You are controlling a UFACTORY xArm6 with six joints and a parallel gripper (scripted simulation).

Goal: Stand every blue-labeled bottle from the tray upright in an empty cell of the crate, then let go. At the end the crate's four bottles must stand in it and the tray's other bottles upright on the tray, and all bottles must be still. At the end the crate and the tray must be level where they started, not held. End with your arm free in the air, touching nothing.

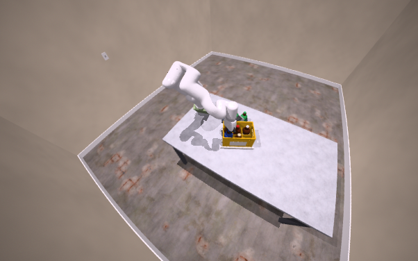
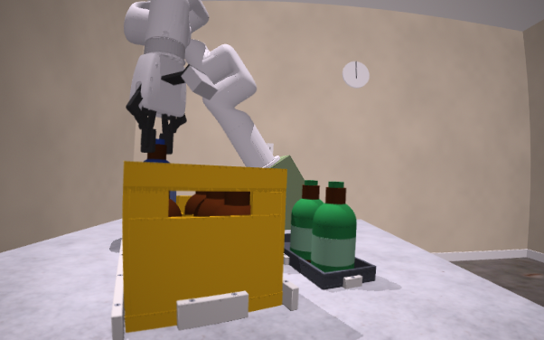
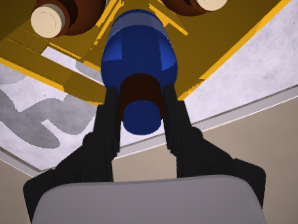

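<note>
Now: hand 7 cm above the blue-labeled bottle. The rest, counted from my hand: dark tray: 7 cm behind, 29 cm to the left, 21 cm below; yellow crate: 6 cm ahead, 8 cm to the left, 14 cm below.
</note>
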